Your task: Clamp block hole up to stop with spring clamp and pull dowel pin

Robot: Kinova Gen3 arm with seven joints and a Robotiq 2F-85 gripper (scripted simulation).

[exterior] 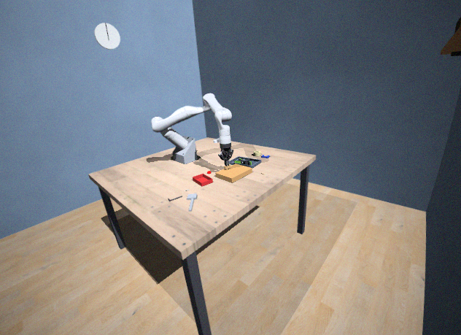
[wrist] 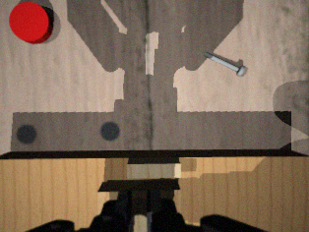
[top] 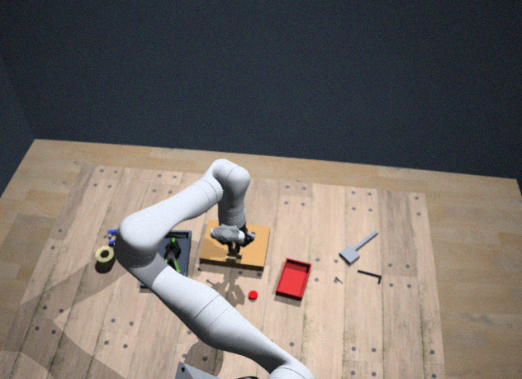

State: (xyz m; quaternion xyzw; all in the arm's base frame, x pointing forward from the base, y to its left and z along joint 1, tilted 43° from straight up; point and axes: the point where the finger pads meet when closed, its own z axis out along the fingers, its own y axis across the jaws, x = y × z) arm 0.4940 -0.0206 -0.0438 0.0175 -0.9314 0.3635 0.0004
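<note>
My hand is 2 cm above the dowel pin. Round my hand: bench board: 5 cm ahead, 1 cm to the left, 5 cm below; then wooden block: 3 cm below; then red disc: 11 cm behind, 8 cm to the right, 7 cm below.
</note>
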